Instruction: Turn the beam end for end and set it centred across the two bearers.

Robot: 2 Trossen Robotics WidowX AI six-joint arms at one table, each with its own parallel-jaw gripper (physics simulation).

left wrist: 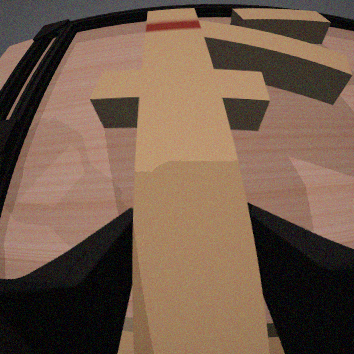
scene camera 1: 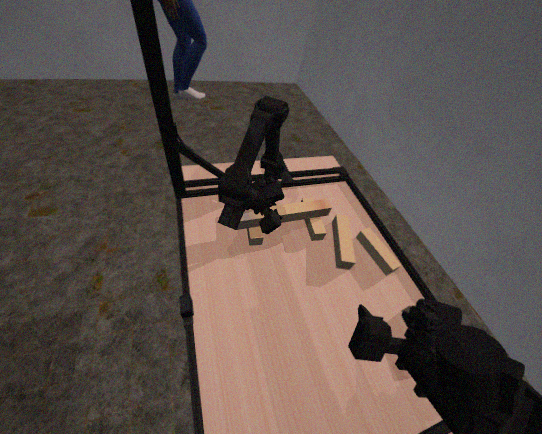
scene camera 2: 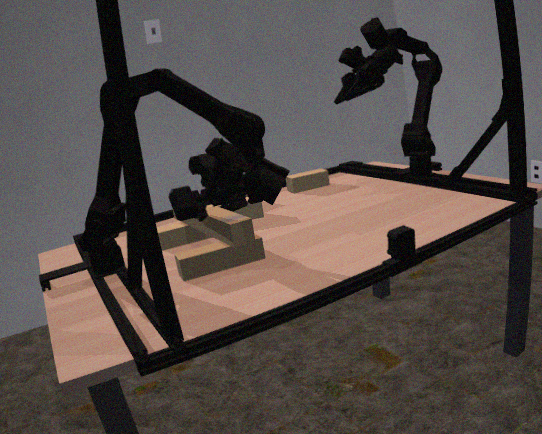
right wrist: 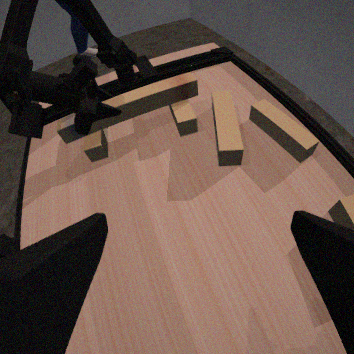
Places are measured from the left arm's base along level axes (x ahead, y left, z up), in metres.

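Pixels of known places: left gripper, fingertip midpoint: [left wrist: 189, 214] [scene camera 1: 279, 213] [right wrist: 118, 106]; right gripper, fingertip midpoint: [scene camera 1: 381, 309] [scene camera 2: 340, 101] [right wrist: 201, 222]; left arm's base, link origin: [scene camera 2: 108, 270] [right wrist: 127, 79]; right arm's base, link origin: [scene camera 2: 421, 175].
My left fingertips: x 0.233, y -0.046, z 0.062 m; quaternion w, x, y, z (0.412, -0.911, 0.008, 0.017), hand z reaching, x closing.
Ahead of a thing's pixels: the offset from my left fingertips to its middle.
The long pale wooden beam @[dx +0.000, dy +0.019, dz -0.006 m] [scene camera 1: 306, 209] [scene camera 2: 243, 233] [left wrist: 185, 125] [right wrist: 162, 96] lies across two short blocks. A red band marks its far end in the left wrist view. One bearer @[dx -0.024, dy -0.081, dz -0.060 m] [scene camera 1: 256, 236] [scene camera 2: 222, 261] [right wrist: 97, 145] is under the opposite end. The other bearer @[dx +0.000, dy +0.142, dz -0.060 m] [scene camera 1: 317, 229] [scene camera 2: 172, 238] [left wrist: 245, 86] [right wrist: 185, 118] is near the red-banded end. My left gripper [left wrist: 189, 214] is shut on the beam between the bearers, with its fingers against both sides. My right gripper [right wrist: 201, 222] [scene camera 2: 338, 101] is open and empty, raised well away from the beam.
Two loose blocks lie beyond the far bearer: one long block @[dx +0.118, dy +0.212, dz -0.057 m] [scene camera 1: 344, 241] [left wrist: 285, 55] [right wrist: 228, 122] and another block @[dx +0.181, dy +0.325, dz -0.060 m] [scene camera 1: 378, 251] [left wrist: 280, 20] [right wrist: 285, 129]. A further block @[dx +0.449, dy +0.313, dz -0.058 m] [scene camera 2: 307, 180] [right wrist: 345, 209] lies apart. A black frame rail [scene camera 1: 385, 230] edges the table.
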